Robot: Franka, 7 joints.
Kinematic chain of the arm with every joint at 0, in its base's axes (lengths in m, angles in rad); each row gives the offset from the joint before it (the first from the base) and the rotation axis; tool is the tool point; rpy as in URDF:
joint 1: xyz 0 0 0.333 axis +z
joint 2: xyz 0 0 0 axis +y
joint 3: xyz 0 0 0.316 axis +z
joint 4: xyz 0.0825 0 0 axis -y
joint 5: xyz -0.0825 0 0.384 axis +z
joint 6: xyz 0 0 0 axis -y
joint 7: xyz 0.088 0 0 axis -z
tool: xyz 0 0 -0.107 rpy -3.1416 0 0
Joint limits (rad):
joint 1: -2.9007..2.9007
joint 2: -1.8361..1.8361
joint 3: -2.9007..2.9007
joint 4: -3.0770..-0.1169
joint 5: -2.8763..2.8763
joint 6: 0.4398..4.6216
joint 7: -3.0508..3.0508
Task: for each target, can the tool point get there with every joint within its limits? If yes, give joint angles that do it. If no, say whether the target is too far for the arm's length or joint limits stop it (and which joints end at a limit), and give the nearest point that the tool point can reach.
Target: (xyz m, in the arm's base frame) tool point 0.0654 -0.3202 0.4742
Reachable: yes | joints 0.5772 0.6466 -1.7195 -2.5552 1.7982 4.1611 1.3295
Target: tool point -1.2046 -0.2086 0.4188
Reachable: no: too far | nearest point -0.8432 -0.1460 0.3931 | short by 0.368 m
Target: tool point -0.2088 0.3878 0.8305
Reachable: yes | joints -2.1785 0.6689 -2.4286 -1.8148 2.0023 2.5079 2.0539
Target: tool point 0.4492 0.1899 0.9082
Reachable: yes | joints 2.1146 0.3968 -2.1637 -1.5424 -0.3357 3.2269 -1.2821
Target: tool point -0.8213 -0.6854 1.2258
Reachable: no: too far | nearest point -0.5057 -0.4220 0.8827 | short by 0.535 m
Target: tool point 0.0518 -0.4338 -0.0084
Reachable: yes | joints 0.3535 -1.4725 -2.2763 -2.2282 -0.9475 2.5360 1.2941
